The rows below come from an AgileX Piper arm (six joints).
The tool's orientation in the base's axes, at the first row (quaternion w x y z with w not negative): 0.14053 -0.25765 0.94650 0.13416
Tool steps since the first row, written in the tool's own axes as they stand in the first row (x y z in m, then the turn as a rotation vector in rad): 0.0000 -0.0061 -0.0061 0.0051 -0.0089 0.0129; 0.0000 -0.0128 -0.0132 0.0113 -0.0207 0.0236; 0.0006 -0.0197 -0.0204 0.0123 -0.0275 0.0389; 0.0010 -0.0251 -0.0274 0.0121 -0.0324 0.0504; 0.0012 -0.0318 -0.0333 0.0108 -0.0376 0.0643; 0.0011 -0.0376 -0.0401 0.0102 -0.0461 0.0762; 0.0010 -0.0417 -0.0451 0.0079 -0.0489 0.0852; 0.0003 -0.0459 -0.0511 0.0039 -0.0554 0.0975
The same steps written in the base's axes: 0.0020 -0.0071 0.0045 0.0030 -0.0055 -0.0153; 0.0041 -0.0149 0.0099 0.0062 -0.0146 -0.0294; 0.0058 -0.0233 0.0151 0.0119 -0.0157 -0.0451; 0.0070 -0.0303 0.0204 0.0169 -0.0159 -0.0565; 0.0092 -0.0378 0.0246 0.0235 -0.0151 -0.0699; 0.0110 -0.0448 0.0299 0.0308 -0.0180 -0.0822; 0.0122 -0.0498 0.0338 0.0359 -0.0164 -0.0903; 0.0138 -0.0550 0.0388 0.0451 -0.0160 -0.1015
